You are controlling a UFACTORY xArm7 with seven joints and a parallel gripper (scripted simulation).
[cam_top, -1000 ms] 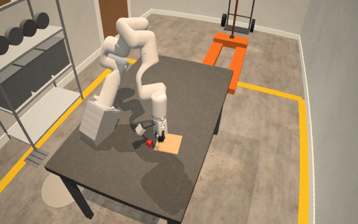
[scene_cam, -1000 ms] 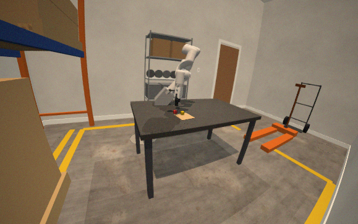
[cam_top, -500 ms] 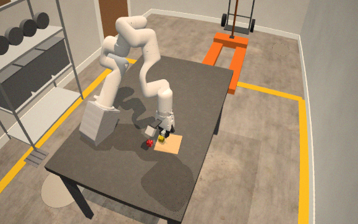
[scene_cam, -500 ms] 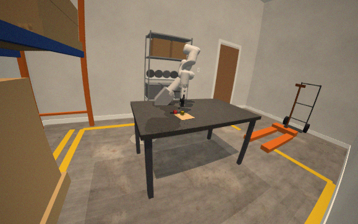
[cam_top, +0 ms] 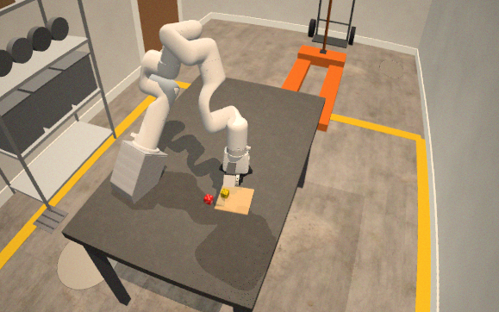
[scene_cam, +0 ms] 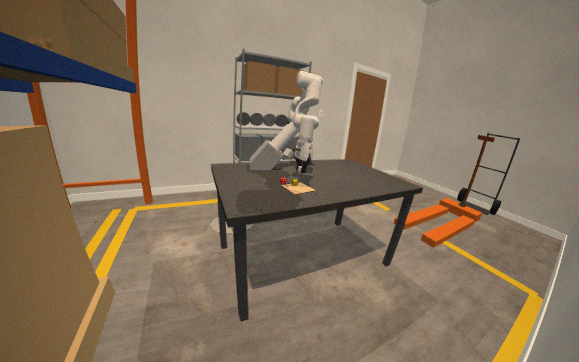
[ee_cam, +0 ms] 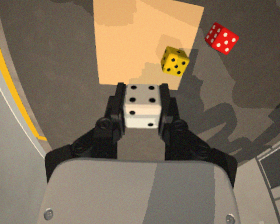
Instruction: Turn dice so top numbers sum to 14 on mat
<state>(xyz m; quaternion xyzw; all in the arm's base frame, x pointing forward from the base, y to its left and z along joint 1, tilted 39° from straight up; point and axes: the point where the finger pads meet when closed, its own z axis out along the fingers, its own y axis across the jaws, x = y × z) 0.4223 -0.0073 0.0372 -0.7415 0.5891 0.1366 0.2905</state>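
My gripper is now 10 cm above the yellow die, 5 cm past it and 1 cm to the left of it. The rest, counted from my hand: mat: 12 cm below, 1 cm to the right; red die: 10 cm below, 10 cm behind, 6 cm to the right; white die: 1 cm below.
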